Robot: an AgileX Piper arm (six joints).
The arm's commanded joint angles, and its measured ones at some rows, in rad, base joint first. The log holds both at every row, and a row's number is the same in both.
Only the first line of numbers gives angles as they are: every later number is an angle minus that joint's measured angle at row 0.
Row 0, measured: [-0.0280, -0.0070, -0.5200, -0.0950, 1.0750, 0.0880]
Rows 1 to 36, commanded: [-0.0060, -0.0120, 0.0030, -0.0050, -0.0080, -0.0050]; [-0.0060, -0.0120, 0.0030, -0.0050, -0.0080, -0.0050]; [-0.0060, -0.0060, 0.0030, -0.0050, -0.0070, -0.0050]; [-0.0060, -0.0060, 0.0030, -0.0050, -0.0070, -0.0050]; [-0.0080, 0.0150, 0.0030, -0.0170, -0.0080, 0.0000]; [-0.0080, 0.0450, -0.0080, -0.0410, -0.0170, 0.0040]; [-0.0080, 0.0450, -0.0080, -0.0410, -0.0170, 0.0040]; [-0.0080, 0.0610, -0.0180, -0.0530, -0.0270, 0.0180]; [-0.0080, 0.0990, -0.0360, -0.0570, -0.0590, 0.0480]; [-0.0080, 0.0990, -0.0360, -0.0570, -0.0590, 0.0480]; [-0.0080, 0.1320, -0.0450, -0.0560, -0.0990, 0.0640]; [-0.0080, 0.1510, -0.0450, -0.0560, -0.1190, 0.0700]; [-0.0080, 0.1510, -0.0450, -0.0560, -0.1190, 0.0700]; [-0.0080, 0.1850, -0.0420, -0.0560, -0.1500, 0.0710]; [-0.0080, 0.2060, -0.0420, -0.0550, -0.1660, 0.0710]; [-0.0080, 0.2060, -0.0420, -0.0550, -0.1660, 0.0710]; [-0.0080, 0.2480, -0.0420, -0.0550, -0.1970, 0.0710]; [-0.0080, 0.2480, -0.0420, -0.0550, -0.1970, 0.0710]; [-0.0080, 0.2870, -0.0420, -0.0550, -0.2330, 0.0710]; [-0.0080, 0.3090, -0.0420, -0.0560, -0.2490, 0.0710]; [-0.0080, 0.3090, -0.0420, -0.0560, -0.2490, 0.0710]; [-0.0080, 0.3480, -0.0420, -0.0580, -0.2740, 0.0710]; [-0.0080, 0.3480, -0.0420, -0.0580, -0.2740, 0.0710]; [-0.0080, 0.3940, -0.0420, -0.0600, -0.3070, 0.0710]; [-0.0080, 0.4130, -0.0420, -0.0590, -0.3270, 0.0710]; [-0.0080, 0.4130, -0.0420, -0.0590, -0.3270, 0.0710]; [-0.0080, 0.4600, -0.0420, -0.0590, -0.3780, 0.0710]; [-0.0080, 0.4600, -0.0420, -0.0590, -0.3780, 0.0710]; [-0.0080, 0.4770, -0.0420, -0.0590, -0.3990, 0.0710]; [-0.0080, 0.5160, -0.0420, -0.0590, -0.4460, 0.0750]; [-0.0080, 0.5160, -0.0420, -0.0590, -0.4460, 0.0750]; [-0.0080, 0.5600, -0.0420, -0.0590, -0.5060, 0.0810]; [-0.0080, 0.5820, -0.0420, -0.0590, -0.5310, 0.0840]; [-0.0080, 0.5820, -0.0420, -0.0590, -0.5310, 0.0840]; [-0.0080, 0.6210, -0.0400, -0.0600, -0.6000, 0.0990]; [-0.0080, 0.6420, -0.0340, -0.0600, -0.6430, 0.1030]
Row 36, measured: [-0.0010, 0.5980, -0.0360, -0.0520, -0.5300, 0.0860]
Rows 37 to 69, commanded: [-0.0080, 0.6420, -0.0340, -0.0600, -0.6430, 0.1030]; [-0.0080, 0.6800, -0.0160, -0.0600, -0.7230, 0.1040]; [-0.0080, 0.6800, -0.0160, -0.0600, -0.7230, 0.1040]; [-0.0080, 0.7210, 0.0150, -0.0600, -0.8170, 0.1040]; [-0.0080, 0.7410, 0.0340, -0.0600, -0.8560, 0.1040]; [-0.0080, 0.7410, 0.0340, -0.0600, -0.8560, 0.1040]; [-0.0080, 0.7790, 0.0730, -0.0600, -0.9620, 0.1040]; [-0.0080, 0.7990, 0.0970, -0.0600, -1.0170, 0.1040]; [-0.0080, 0.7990, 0.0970, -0.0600, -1.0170, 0.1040]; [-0.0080, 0.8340, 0.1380, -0.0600, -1.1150, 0.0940]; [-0.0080, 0.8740, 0.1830, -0.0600, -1.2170, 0.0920]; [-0.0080, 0.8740, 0.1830, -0.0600, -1.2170, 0.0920]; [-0.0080, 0.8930, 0.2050, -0.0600, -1.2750, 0.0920]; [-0.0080, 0.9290, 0.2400, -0.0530, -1.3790, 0.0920]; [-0.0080, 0.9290, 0.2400, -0.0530, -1.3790, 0.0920]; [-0.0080, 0.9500, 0.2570, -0.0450, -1.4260, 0.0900]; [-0.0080, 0.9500, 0.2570, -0.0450, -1.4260, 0.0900]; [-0.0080, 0.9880, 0.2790, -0.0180, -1.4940, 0.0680]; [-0.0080, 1.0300, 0.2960, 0.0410, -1.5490, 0.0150]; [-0.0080, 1.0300, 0.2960, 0.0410, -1.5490, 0.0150]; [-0.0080, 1.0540, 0.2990, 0.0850, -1.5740, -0.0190]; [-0.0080, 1.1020, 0.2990, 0.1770, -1.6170, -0.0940]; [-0.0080, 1.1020, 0.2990, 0.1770, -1.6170, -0.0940]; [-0.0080, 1.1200, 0.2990, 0.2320, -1.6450, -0.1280]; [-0.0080, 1.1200, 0.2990, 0.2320, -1.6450, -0.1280]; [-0.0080, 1.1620, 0.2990, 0.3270, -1.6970, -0.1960]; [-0.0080, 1.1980, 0.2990, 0.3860, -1.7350, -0.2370]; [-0.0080, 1.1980, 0.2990, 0.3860, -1.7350, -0.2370]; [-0.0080, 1.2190, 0.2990, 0.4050, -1.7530, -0.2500]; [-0.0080, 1.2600, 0.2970, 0.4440, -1.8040, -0.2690]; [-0.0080, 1.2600, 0.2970, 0.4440, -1.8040, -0.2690]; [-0.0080, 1.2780, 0.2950, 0.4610, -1.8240, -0.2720]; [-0.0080, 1.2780, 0.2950, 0.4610, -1.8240, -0.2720]
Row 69, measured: [-0.0010, 1.2370, 0.2980, 0.4000, -1.7450, -0.2350]
